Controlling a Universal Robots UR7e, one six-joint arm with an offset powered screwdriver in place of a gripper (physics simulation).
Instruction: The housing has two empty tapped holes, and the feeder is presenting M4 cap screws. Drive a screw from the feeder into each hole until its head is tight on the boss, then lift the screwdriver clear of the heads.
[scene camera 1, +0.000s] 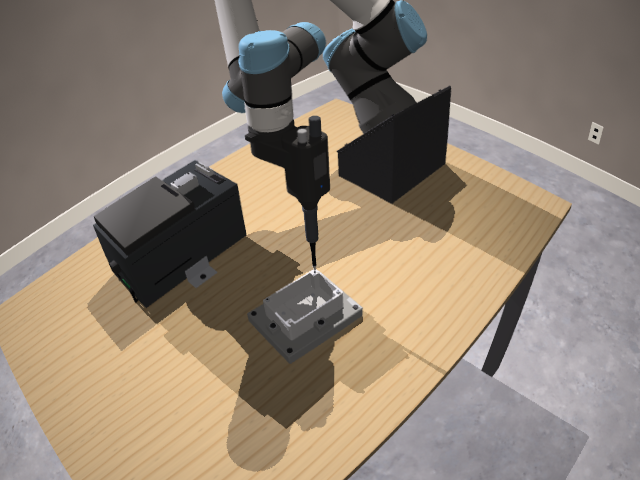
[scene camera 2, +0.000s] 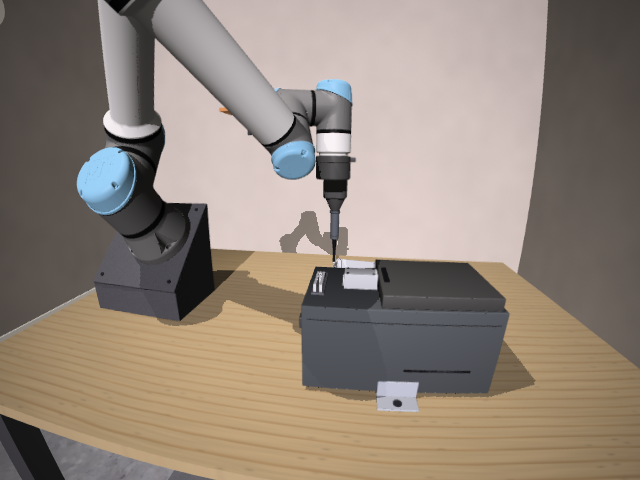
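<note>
The black screwdriver hangs upright, its thin bit at the far corner of the housing. A small silvery piece at the bit's tip looks like a screw; it stands over the corner boss, and whether its thread is in the hole is too small to see. The grey open-topped housing sits on a dark grey base plate; part of it shows behind the feeder in scene camera 2. The left corner boss looks dark; its hole is too small to judge. The dark feeder stands beside the housing.
The black slanted robot pedestal stands at the back of the wooden table. The feeder has a small metal bracket near its foot on the housing side and another bracket on the opposite side.
</note>
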